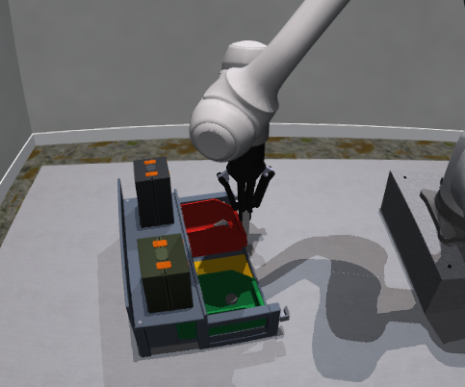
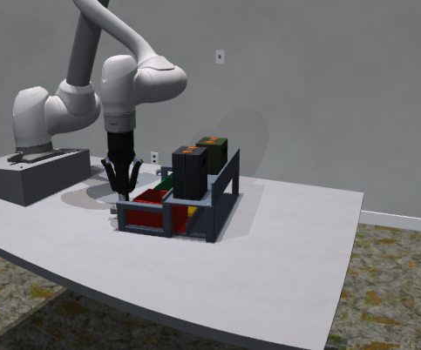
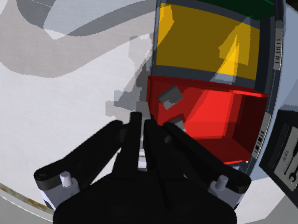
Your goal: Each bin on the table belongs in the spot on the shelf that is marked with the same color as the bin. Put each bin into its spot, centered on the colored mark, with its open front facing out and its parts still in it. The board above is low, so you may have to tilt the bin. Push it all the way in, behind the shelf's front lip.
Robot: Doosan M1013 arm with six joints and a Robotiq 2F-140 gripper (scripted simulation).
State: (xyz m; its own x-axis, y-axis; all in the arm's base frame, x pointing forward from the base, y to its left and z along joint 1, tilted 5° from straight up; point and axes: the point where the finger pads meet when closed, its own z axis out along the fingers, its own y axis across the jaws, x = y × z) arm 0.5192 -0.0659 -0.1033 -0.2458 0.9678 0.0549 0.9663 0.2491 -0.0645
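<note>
My hand is 9 cm short of the red bin and 2 cm to the right of it. From my hand the other things lie so: green bin: 25 cm to the left, 5 cm ahead, 1 cm below.
</note>
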